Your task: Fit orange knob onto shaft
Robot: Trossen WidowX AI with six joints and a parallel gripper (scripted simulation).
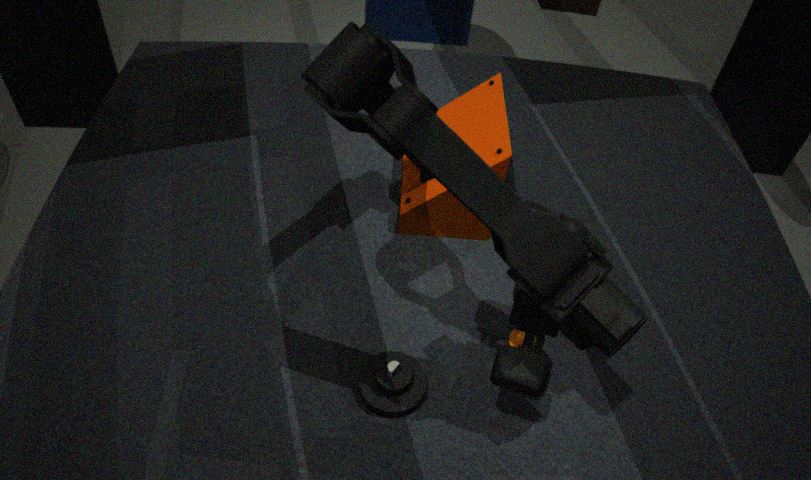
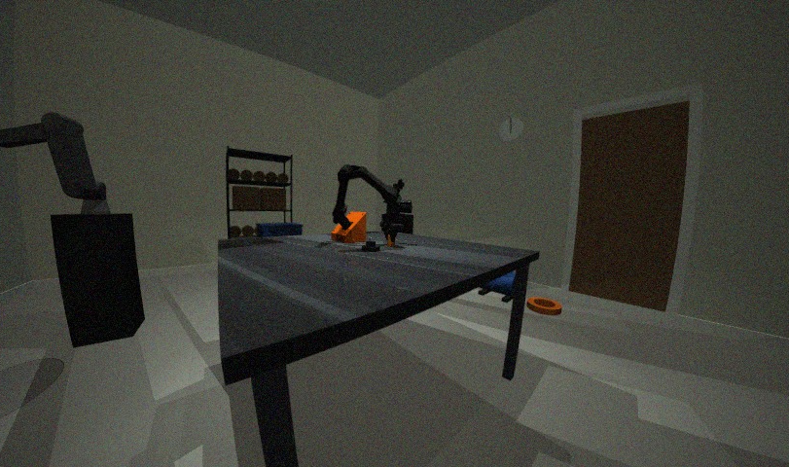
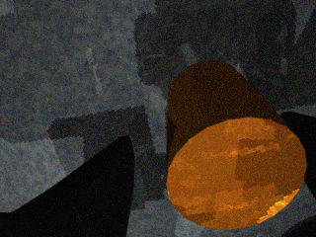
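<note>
Now: the orange knob 1 cm ahead of my gripper tip and 2 cm above it. Also, from my gripper tip: dark round pedestal 5 cm ahead, 16 cm to the right, 1 cm above.
</note>
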